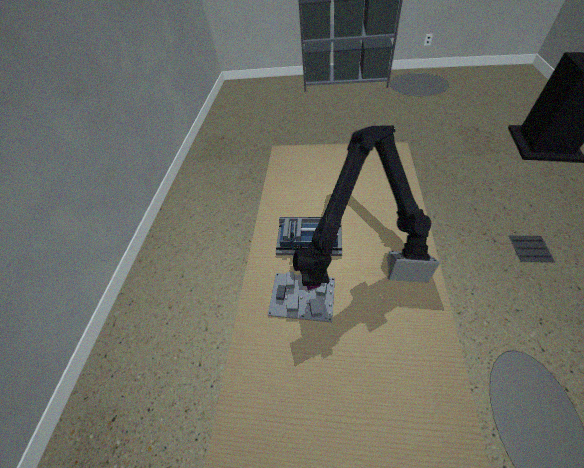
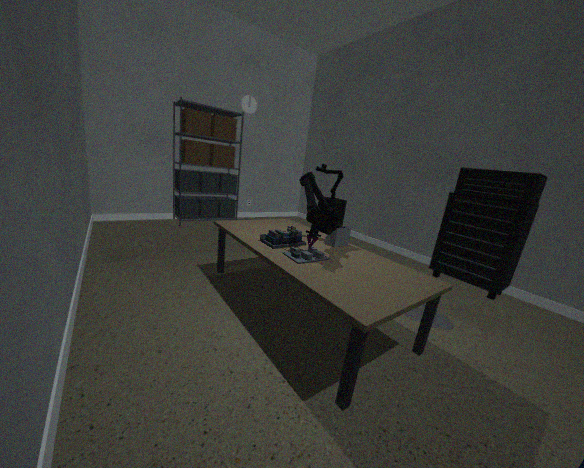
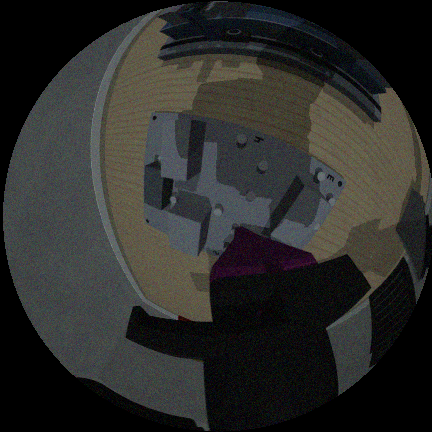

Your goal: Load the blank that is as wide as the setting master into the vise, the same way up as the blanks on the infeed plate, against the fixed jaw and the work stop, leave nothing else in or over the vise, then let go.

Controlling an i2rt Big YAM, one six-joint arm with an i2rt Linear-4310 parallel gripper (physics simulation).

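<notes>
The grey infeed plate [image 1: 274, 310] [image 2: 288, 254] [image 3: 165, 128] lies on the wooden table in front of the blue and dark vise [image 1: 288, 232] [image 2: 280, 240] [image 3: 257, 34]. Several grey blanks stand on the plate: a narrow one [image 3: 196, 146], one at the left edge [image 3: 155, 186], a wide one [image 3: 189, 219] [image 1: 292, 303] and one on the right [image 3: 303, 204] [image 1: 317, 306]. My gripper [image 1: 312, 286] [image 2: 311, 241] [image 3: 237, 232] is low over the near edge of the plate. Its purple fingers are pressed together with nothing visible between them. They hide the plate just beneath.
The arm's grey base [image 1: 412, 270] stands on the table to the right of the vise. A shelf rack [image 1: 302, 46] [image 2: 175, 158] stands at the far wall. A dark slatted rack [image 2: 485, 223] leans on the right wall.
</notes>
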